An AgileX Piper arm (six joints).
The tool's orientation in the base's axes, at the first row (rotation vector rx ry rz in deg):
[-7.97 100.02 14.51]
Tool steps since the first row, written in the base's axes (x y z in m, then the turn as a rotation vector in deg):
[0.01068 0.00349 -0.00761 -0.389 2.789 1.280]
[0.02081 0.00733 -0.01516 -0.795 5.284 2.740]
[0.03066 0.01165 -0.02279 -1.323 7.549 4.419]
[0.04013 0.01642 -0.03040 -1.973 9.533 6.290]
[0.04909 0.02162 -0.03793 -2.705 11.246 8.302]
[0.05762 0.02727 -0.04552 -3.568 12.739 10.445]
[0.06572 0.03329 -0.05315 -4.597 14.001 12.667]
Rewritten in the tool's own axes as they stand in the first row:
[0.00560 0.00019 0.01236 -1.049 2.908 0.094]
[0.01126 0.00085 0.02427 -2.285 5.553 0.069]
[0.01708 0.00203 0.03605 -3.724 8.023 -0.167]
[0.02297 0.00374 0.04757 -5.341 10.267 -0.622]
[0.02890 0.00599 0.05869 -7.094 12.281 -1.246]
[0.03499 0.00878 0.06953 -8.961 14.125 -2.072]
[0.04122 0.01201 0.08006 -10.885 15.791 -3.127]

